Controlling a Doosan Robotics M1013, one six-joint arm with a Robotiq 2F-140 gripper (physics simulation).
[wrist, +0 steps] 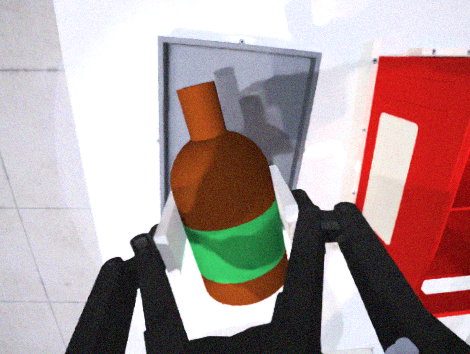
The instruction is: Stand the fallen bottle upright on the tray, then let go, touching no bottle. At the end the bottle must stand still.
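Frame: origin at the arm's base, x ahead, y left, z up, level; centimetres.
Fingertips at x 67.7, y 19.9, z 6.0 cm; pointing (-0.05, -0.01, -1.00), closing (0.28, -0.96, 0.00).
Pixels of each thing's top centre, then the offset from my fingertips to it. "pt": a spot on its surface instead. Level surfaces: height alone.
- brown bottle, middle of its top: (225, 221) dx +1.4, dy +0.4, dz +6.2 cm
- grey tray, surface spot: (240, 46) pt dx +11.8, dy -1.7, dz -14.1 cm
- shelf unit, surface spot: (400, 90) pt dx +8.3, dy -18.9, dz -8.7 cm
- white surface, its level: dz -16.6 cm
A brown bottle (227, 175) with a green band is in the middle of the wrist view, its neck toward the top of the view and its base toward the gripper. My gripper (227, 194) is shut on the bottle, with one pale finger pad on each side of its body near the green band. The grey tray (240, 46) with a raised rim lies beyond the bottle, which covers part of it. Shadows of the bottle and gripper fall on the tray floor. The gap between bottle and tray is hard to judge.
A red bin or shelf unit (400, 90) with a pale panel stands at the right of the view. The tray lies on a white surface (110, 100). A tiled floor (35, 135) shows along the left side.
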